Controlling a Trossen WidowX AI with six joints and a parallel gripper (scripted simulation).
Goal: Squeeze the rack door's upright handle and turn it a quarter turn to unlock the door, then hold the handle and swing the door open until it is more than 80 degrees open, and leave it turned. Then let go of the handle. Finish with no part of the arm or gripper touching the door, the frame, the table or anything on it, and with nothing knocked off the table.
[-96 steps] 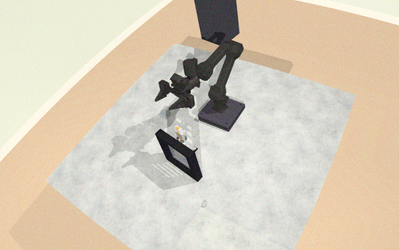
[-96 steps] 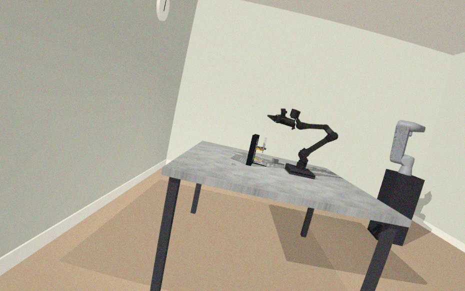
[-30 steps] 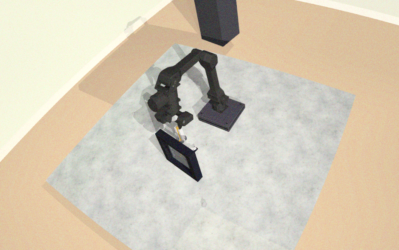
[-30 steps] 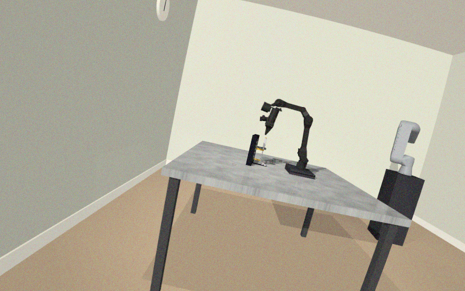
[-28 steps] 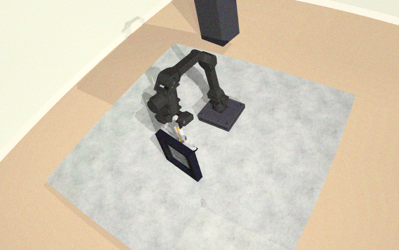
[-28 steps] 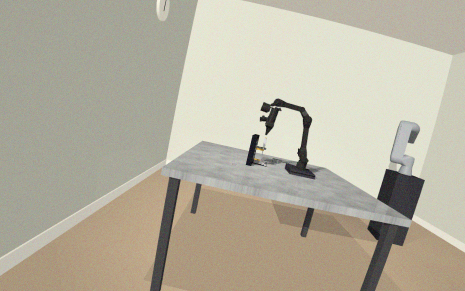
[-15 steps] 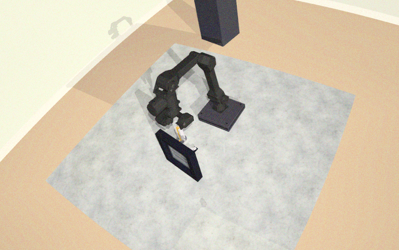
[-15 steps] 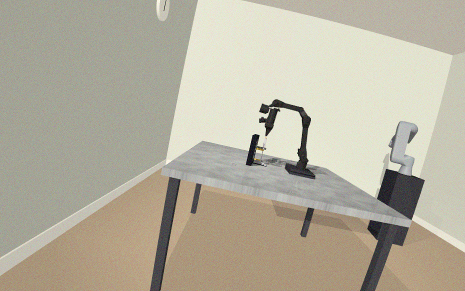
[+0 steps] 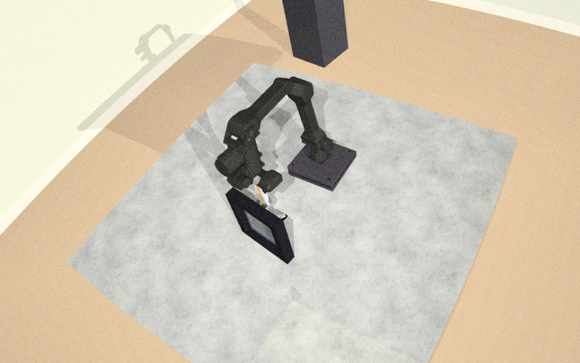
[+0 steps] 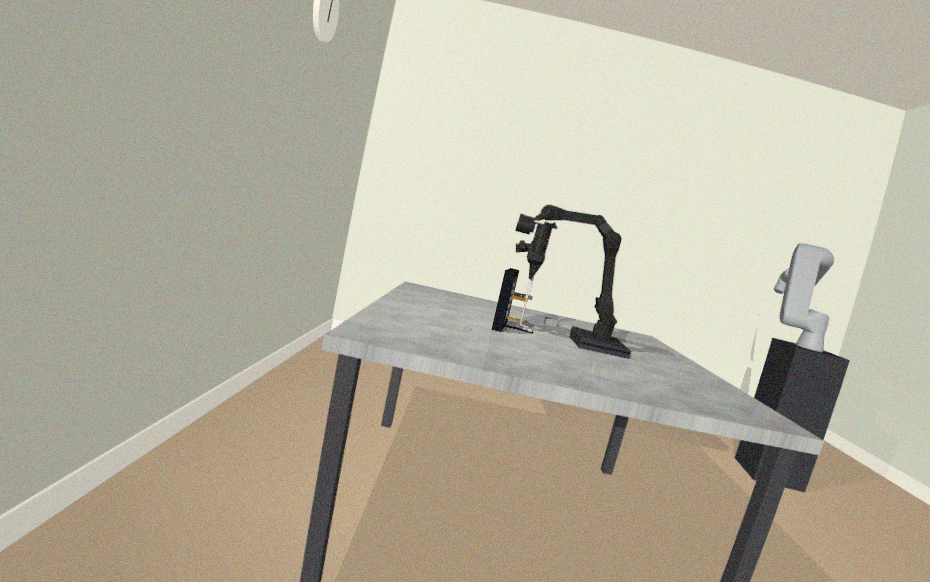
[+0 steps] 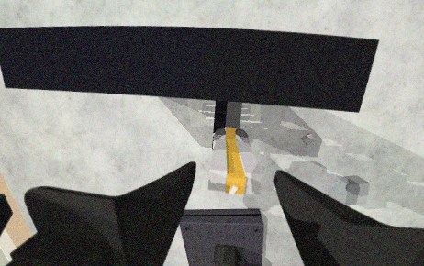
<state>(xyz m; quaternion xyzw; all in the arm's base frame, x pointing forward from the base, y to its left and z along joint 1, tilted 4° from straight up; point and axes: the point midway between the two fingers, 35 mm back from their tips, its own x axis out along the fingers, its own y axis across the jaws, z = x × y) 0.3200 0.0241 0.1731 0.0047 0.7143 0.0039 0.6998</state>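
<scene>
Now: gripper tip 1 cm past the grey-and-orange handle and 7 cm above it.
</scene>
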